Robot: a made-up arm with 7 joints. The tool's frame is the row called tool.
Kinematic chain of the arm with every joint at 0, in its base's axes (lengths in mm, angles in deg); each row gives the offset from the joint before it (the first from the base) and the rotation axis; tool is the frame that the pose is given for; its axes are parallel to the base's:
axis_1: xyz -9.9 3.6 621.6 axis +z
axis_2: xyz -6.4 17.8 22.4 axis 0 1 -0.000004
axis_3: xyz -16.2 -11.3 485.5 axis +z
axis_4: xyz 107.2 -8 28.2 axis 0 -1 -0.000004
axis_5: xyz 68.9 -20.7 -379.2 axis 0 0.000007 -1
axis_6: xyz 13.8 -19.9 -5.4 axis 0 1 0.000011
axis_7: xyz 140.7 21 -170.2 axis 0 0.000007 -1
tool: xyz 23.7 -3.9 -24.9
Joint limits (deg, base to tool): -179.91..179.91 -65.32..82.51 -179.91..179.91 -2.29..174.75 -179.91..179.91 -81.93..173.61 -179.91..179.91
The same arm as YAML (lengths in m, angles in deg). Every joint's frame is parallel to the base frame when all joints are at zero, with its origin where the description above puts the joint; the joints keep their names.
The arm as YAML. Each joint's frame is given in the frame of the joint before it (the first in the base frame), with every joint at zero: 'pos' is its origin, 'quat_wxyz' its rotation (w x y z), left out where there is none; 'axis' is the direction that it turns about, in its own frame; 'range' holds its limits. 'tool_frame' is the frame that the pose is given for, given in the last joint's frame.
length_unit: m
angle_unit: deg
joints:
  - joint: axis_1
    pos: [-0.0099, 0.0036, 0.6216]
    axis: [0.0, 0.0, 1.0]
    range: [-179.91, 179.91]
  - joint: axis_2
    pos: [-0.0064, 0.0178, 0.0224]
    axis: [0.0, 1.0, 0.0]
    range: [-65.32, 82.51]
  - joint: axis_3
    pos: [-0.0162, -0.0113, 0.4855]
    axis: [0.0, 0.0, 1.0]
    range: [-179.91, 179.91]
  - joint: axis_4
    pos: [0.1072, -0.008, 0.0282]
    axis: [0.0, -1.0, 0.0]
    range: [-2.29, 174.75]
  - joint: axis_5
    pos: [0.0689, -0.0207, -0.3792]
    axis: [0.0, 0.0, -1.0]
    range: [-179.91, 179.91]
  - joint: axis_6
    pos: [0.0138, -0.0199, -0.0054]
    axis: [0.0, 1.0, 0.0]
    range: [-81.93, 173.61]
  - joint: axis_7
    pos: [0.1407, 0.021, -0.1702]
    axis: [0.0, 0.0, -1.0]
    range: [-179.91, 179.91]
tool_frame:
  pos: [0.0237, -0.0039, -0.0249]

